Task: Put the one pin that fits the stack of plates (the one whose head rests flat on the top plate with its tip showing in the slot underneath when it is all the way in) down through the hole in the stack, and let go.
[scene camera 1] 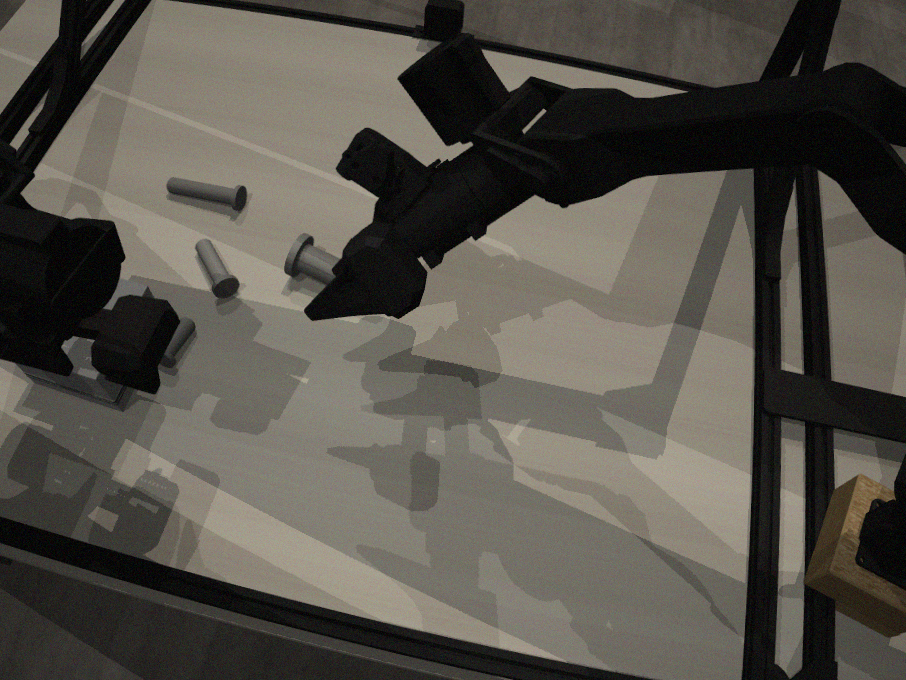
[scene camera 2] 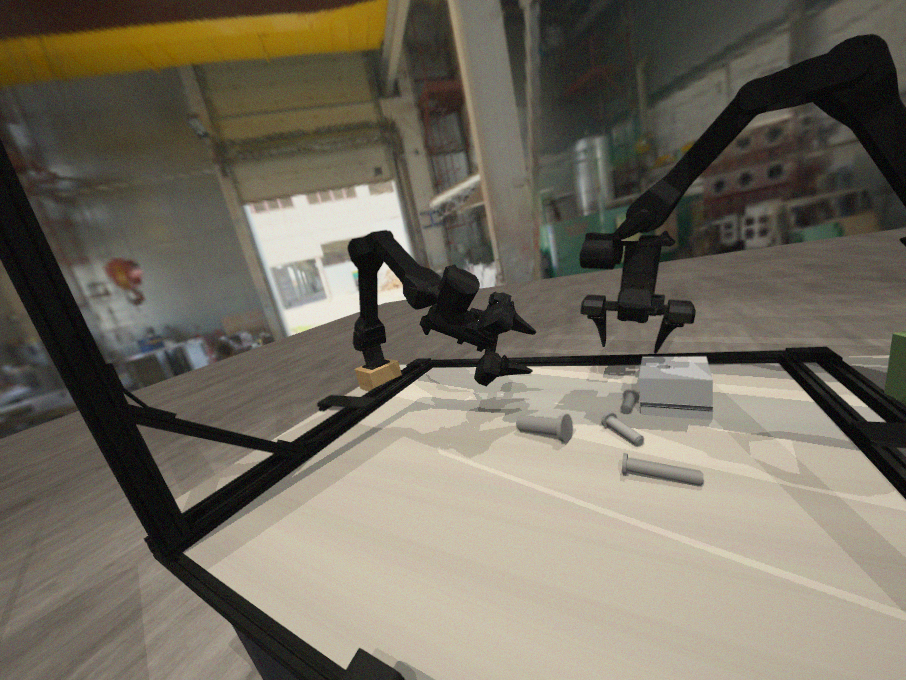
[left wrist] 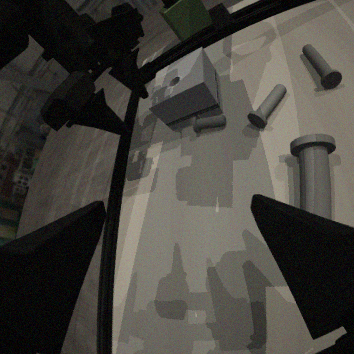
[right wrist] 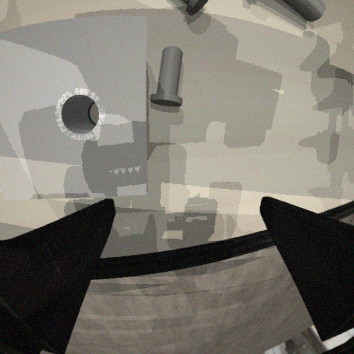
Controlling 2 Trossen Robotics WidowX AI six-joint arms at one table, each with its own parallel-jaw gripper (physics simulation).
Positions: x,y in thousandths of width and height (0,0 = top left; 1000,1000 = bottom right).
Scene:
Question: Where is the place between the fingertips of my left gripper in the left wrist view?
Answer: At 504,581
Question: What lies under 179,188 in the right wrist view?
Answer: A stack of plates.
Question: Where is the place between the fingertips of my right gripper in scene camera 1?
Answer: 123,560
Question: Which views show my left gripper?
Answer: Scene camera 1, scene camera 2 and the left wrist view only.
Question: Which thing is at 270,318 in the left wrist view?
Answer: My right gripper.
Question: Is my left gripper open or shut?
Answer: Open.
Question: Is my right gripper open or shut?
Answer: Open.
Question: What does my right gripper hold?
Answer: Nothing.

